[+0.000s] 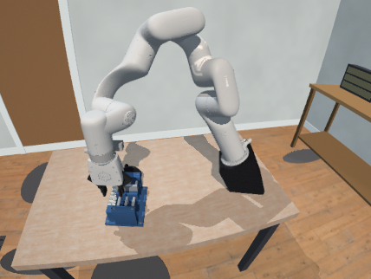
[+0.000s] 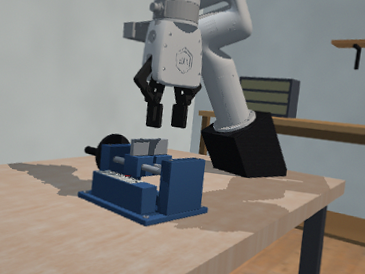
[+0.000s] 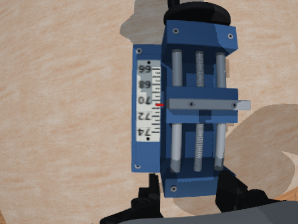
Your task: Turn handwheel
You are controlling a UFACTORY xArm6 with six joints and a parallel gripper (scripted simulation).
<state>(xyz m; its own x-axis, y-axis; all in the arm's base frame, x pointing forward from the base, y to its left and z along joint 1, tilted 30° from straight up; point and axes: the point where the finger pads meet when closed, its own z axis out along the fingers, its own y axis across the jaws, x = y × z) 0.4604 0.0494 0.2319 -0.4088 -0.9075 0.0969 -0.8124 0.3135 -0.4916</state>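
Now: hand 170 mm to the left of the black handwheel, 90 mm past it and 90 mm above it. From my hand the other things lie so: grey stop block (80 mm below, 50 mm to the right, 50 mm behind).
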